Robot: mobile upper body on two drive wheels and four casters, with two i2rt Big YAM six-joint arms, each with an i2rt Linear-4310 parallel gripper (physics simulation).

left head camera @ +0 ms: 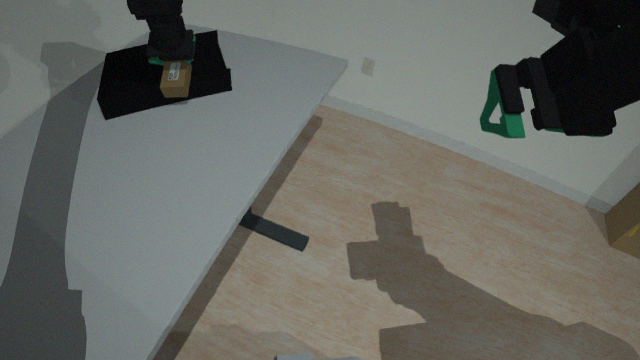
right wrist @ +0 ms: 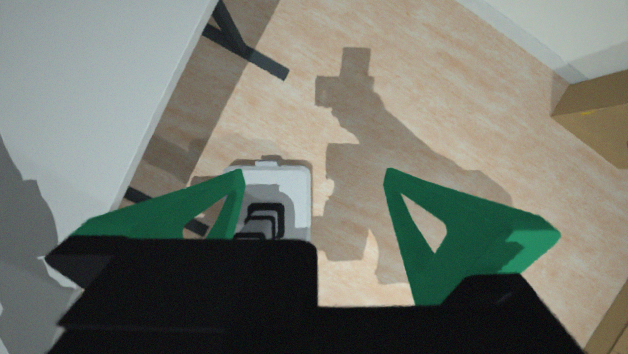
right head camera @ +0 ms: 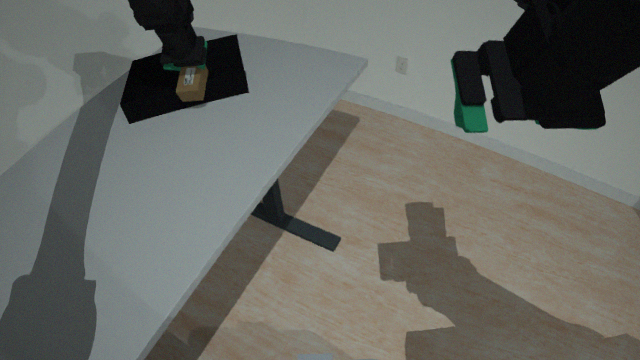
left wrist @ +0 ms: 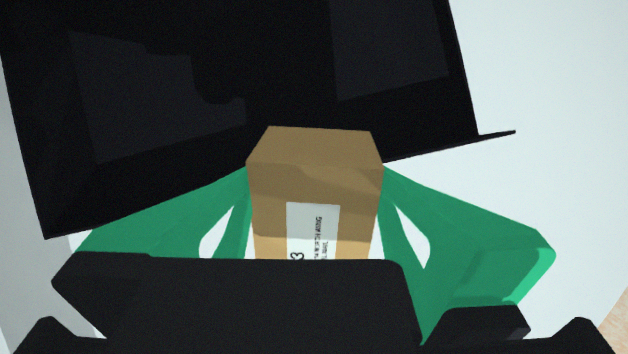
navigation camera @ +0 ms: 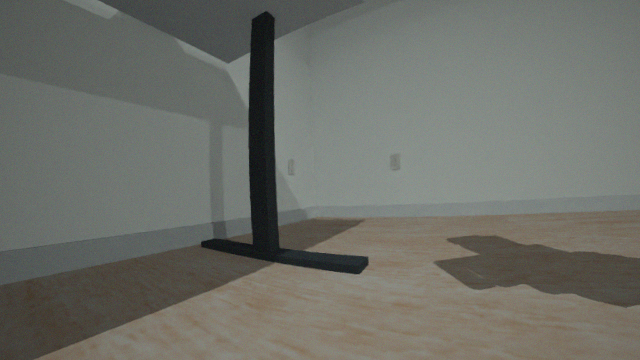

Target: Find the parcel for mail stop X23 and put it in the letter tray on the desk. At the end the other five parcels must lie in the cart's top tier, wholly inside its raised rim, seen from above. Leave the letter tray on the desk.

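Frame: origin at the left arm's base, x ahead, y left, z up, level; metres.
Seen in the pictures: left gripper, fingertip midpoint: [left head camera: 177, 63] [right head camera: 193, 68] [left wrist: 314, 176]; right gripper, fingertip midpoint: [left head camera: 515, 124] [right wrist: 314, 176] [right head camera: 497, 118].
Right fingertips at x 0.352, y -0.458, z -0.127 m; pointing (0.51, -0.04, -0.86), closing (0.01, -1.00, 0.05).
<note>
Pixels of each thing's top centre, then the offset from my right fingertips to it. "*": a spot on its surface instead. Level surfaces: height alone.
- brown parcel, top centre: [left wrist: 307, 236] [left head camera: 173, 62] [right head camera: 188, 67] dz -0.200, dx +0.470, dy +0.512 m
- black letter tray, top centre: [left wrist: 210, 9] [left head camera: 161, 59] [right head camera: 182, 64] dz -0.262, dx +0.601, dy +0.589 m
- pale desk, surface height: dz -0.332 m
- dark desk leg, surface spot: [navigation camera: 262, 125] * dz -0.832, dx +0.713, dy +0.423 m
My left gripper [left head camera: 173, 63] [right head camera: 186, 67] [left wrist: 314, 176] is shut on a brown parcel [left head camera: 175, 88] [right head camera: 191, 91] [left wrist: 315, 185]. The parcel's white label shows a "3" in the left wrist view; the rest of the code is hidden. The parcel is held above the near edge of the black letter tray [left head camera: 130, 87] [right head camera: 150, 92] [left wrist: 415, 110], overlapping it in the picture. The tray sits on the pale desk [left head camera: 200, 150] [right head camera: 210, 150] [left wrist: 550, 75] [right wrist: 100, 75]. My right gripper [right wrist: 314, 176] is open and empty, off the desk's right side. The cart and the other five parcels do not show.
A dark desk leg [left head camera: 280, 234] [right head camera: 312, 234] [right wrist: 265, 65] [navigation camera: 262, 125] stands under the desk. A pale base part [right wrist: 300, 182] shows on the floor below my right gripper. A brown box-like object [left head camera: 622, 227] [right wrist: 595, 122] stands at the right by the wall.
</note>
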